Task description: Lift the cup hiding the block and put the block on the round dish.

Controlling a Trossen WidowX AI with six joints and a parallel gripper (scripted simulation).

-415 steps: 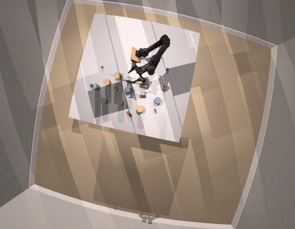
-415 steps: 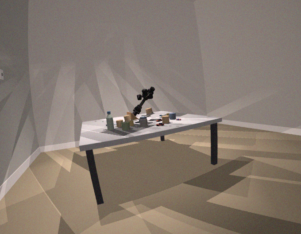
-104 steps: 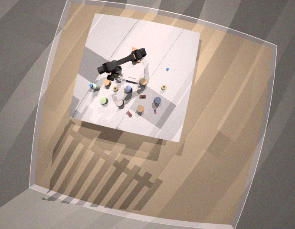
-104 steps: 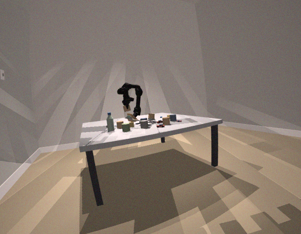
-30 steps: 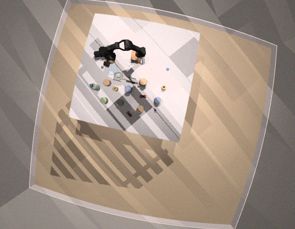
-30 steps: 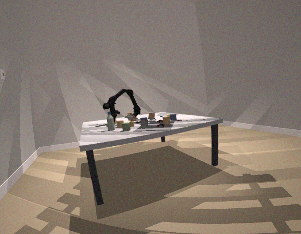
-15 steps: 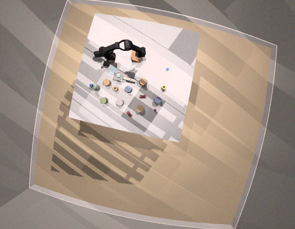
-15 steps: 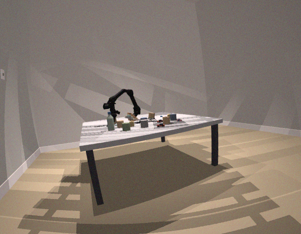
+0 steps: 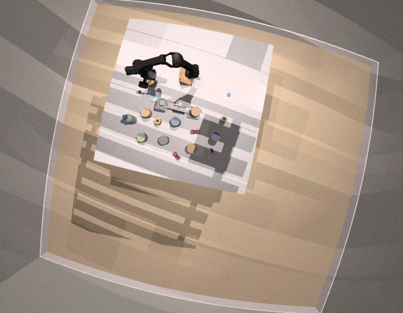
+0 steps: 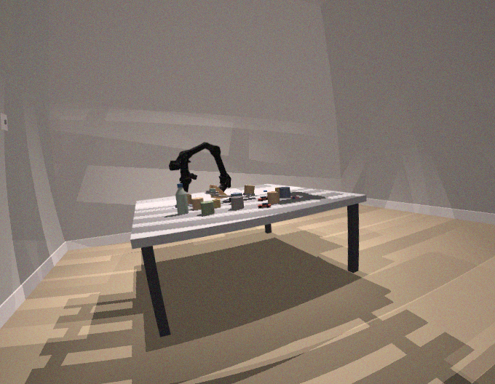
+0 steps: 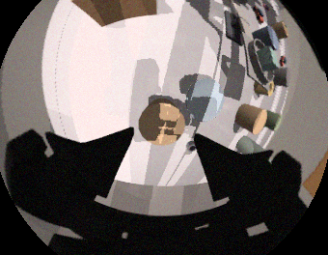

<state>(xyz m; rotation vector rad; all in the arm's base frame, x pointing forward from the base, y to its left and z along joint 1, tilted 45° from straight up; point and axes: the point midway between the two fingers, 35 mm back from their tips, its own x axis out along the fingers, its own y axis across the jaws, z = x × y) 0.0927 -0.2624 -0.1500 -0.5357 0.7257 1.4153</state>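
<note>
Right now my gripper tip is 10 cm short of the pale blue round dish, 8 cm above it and 3 cm to the right of it. Round my gripper tip: grey cylinder 46 cm ahead, 18 cm to the left, 5 cm below; then green bottle 31 cm ahead, 12 cm to the right, 3 cm above; then small balance 25 cm to the left, 20 cm ahead, 6 cm below.
</note>
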